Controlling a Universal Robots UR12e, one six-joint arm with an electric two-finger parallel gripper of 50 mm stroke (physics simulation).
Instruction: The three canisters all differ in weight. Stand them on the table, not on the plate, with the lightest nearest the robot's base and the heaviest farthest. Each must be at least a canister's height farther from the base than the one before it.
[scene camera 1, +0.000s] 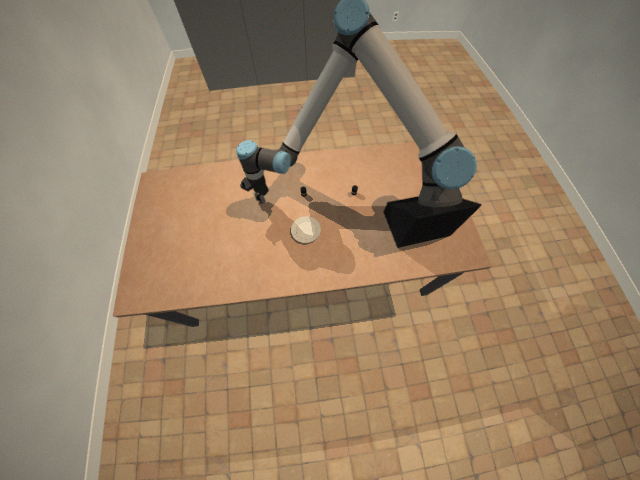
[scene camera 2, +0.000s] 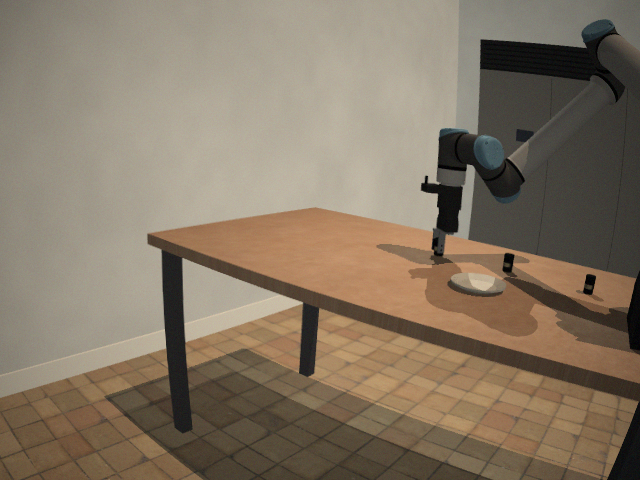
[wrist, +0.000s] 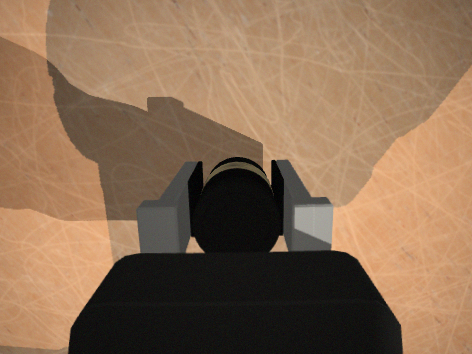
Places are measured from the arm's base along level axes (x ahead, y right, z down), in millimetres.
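Pixels of known places: gripper, fingertip midpoint: (scene camera 1: 261, 200) (scene camera 2: 437, 251) (wrist: 237, 184); arm's base, link origin: (scene camera 1: 439, 201).
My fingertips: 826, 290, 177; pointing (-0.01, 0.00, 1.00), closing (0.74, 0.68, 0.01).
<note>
Ahead of a thing's pixels: the offset from my fingertips to its top centre, as dx, dy, dz. Level surfaces: height alone.
My gripper (scene camera 1: 260, 197) (scene camera 2: 438, 246) (wrist: 237, 184) is shut on a black canister @[-3, +3, -39] (scene camera 2: 438, 253) (wrist: 236, 217) with a pale band, held upright between the fingers. Its bottom is at or very close to the table top; I cannot tell whether it touches. A second black canister @[-233, +4, -36] (scene camera 1: 303, 191) (scene camera 2: 508, 262) stands upright on the table, nearer the base than the held one. A third black canister @[-504, -43, -36] (scene camera 1: 354, 190) (scene camera 2: 588, 284) stands upright, nearest the base. The three are well apart. The white plate @[-205, -218, -1] (scene camera 1: 305, 237) (scene camera 2: 477, 290) bears no canister.
The wooden table @[dz +15] (scene camera 1: 206, 258) (scene camera 2: 310, 248) carries the robot's black base mount (scene camera 1: 431, 222) at its right end in scene camera 1. The plate lies toward the front from the middle canister. Shadows of the arm cross the table. A dark cabinet (scene camera 1: 273, 41) stands behind the table.
</note>
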